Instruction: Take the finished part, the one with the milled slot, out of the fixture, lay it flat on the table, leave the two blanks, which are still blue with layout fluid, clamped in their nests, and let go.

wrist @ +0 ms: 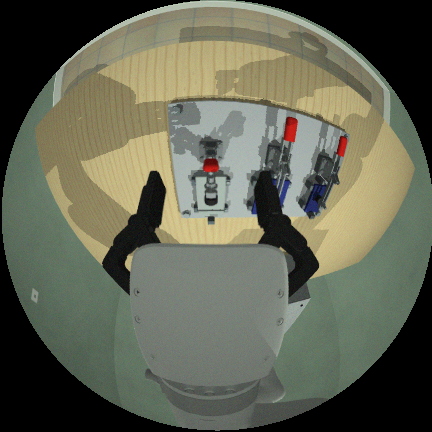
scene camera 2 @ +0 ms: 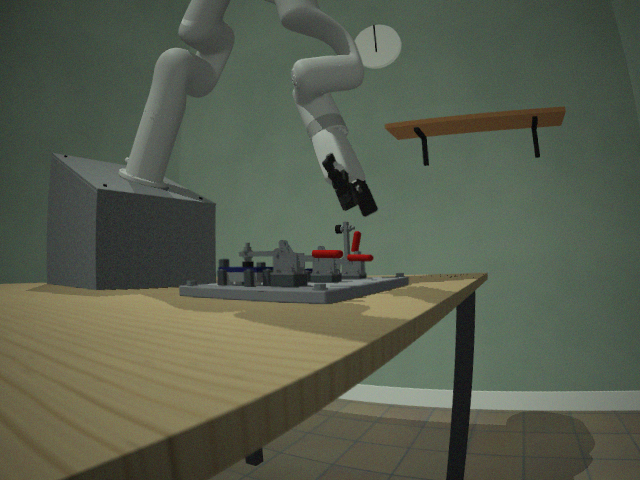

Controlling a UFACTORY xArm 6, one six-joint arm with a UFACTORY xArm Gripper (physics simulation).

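Frame: origin at the arm's base, x ahead, y up, z right, level; metres.
Where they show: gripper, between the fingertips: (wrist: 208, 178) (scene camera 2: 361, 210); arm's base, origin of its link: (scene camera 2: 143, 179).
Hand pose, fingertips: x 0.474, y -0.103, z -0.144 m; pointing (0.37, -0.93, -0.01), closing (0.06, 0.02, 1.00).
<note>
Things, the pixels of their top centre, and the offset from my fingertips. Level surfaces: height alone.
- finished part, centre of its top: (wrist: 210, 198) dy -0.106, dx -0.102, dz +0.007 m
- red handle, centre of its top: (wrist: 210, 169) (scene camera 2: 357, 231) dy -0.037, dx -0.010, dz +0.002 m
- wooden table, height of its surface: dy -0.137 m
The finished part (wrist: 202, 193) is a pale plate in the left nest of the fixture (wrist: 250, 142) (scene camera 2: 253, 293) in the wrist view. Its clamp stands open, arm raised, with the red handle (wrist: 211, 165) (scene camera 2: 356, 241) up; the arm hides the middle of the part, so I cannot make out the slot. Two blue blanks (wrist: 285, 192) (wrist: 310, 203) sit in the other nests under closed clamps; my right finger partly hides the nearer one. My gripper (wrist: 208, 178) (scene camera 2: 358, 209) is open and empty, tilted, above the raised clamp arm.
The closed clamps' red handles (wrist: 290, 129) (wrist: 342, 146) lie low over the fixture plate. The wooden table (wrist: 115, 175) (scene camera 2: 129, 361) extends around the fixture. The grey robot pedestal (scene camera 2: 155, 237) stands behind left, and a wall shelf (scene camera 2: 480, 121) hangs at the right.
</note>
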